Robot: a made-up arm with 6 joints.
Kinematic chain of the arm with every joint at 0, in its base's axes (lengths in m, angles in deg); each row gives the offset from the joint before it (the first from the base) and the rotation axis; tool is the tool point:
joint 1: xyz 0 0 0.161 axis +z
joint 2: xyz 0 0.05 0 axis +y
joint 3: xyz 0 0 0.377 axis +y
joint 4: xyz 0 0 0.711 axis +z
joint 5: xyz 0 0 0 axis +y
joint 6: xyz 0 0 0.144 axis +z
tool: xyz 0 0 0
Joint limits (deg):
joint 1: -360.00..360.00
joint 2: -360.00..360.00
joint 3: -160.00..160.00
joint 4: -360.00..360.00
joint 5: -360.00..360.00
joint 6: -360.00..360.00
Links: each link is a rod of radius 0.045 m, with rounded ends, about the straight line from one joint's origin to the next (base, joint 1, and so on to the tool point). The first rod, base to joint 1, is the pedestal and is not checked.
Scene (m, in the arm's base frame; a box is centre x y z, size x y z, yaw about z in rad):
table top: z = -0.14
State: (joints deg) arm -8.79 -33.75 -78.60 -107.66 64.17 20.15
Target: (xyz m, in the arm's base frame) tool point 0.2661 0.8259 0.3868
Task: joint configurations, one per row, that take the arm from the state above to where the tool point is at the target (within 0.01 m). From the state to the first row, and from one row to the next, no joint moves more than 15 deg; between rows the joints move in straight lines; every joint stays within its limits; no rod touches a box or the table.
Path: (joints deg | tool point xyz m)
1: -23.59 -31.16 -78.90 -108.58 64.15 20.15 | -0.8610 0.2965 0.1794
2: -38.38 -28.57 -79.20 -109.50 64.13 20.15 | -0.7534 0.5047 0.2147
3: -53.18 -25.97 -79.49 -110.42 64.11 20.15 | -0.5959 0.6768 0.2501
4: -67.98 -23.38 -79.79 -111.34 64.09 20.15 | -0.4001 0.8008 0.2848
5: -82.77 -20.79 -80.09 -112.25 64.07 20.15 | -0.1806 0.8688 0.3192
6: -97.57 -18.20 -80.39 -113.17 64.05 20.15 | 0.0469 0.8769 0.3532
7: -112.37 -15.60 -80.68 -114.09 64.02 20.15 | 0.2662 0.8259 0.3869

